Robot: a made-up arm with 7 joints.
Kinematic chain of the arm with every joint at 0, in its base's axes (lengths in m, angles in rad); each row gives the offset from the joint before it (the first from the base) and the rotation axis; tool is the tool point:
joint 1: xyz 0 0 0.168 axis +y
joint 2: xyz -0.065 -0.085 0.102 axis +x
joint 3: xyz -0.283 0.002 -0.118 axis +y
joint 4: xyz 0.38 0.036 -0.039 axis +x
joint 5: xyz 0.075 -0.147 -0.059 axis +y
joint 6: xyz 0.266 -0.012 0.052 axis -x
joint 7: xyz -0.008 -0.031 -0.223 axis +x
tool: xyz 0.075 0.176 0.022
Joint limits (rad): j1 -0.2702..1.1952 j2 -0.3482..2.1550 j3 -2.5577..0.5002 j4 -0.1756..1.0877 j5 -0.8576..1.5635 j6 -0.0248..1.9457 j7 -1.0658..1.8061
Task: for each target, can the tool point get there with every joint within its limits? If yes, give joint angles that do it. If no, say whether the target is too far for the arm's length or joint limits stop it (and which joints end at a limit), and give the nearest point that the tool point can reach.
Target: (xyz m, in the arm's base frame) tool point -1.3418 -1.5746 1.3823
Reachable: no: too far | nearest point -0.7510 -0.6968 0.8476 | short by 1.186 m
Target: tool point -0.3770 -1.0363 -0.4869
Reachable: no: joint limits stop it (at a limit: joint 1, joint 4, joint 6, joint 7) | nearest point -0.3777 -0.7983 -0.3229 | short by 0.289 m
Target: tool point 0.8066 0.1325 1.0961
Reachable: no: joint limits stop it (at a limit: joint 1, joint 4, joint 6, joint 7) | nearest point 0.6702 0.0975 1.0083 | short by 0.166 m
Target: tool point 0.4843 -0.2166 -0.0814
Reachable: yes | joints 0.0106 0.4564 -0.5568 0.4365 1.0223 1.7974 -0.7110
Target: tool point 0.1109 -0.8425 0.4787
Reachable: yes | joints 0.9476 1.2307 -1.7701 0.8106 -0.4096 1.0482 -0.2764
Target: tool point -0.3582 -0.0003 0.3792
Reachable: no: joint limits stop it (at a limit: joint 1, joint 2, joint 3, joint 5, joint 6) | nearest point -0.3397 0.0287 0.5037 | short by 0.129 m
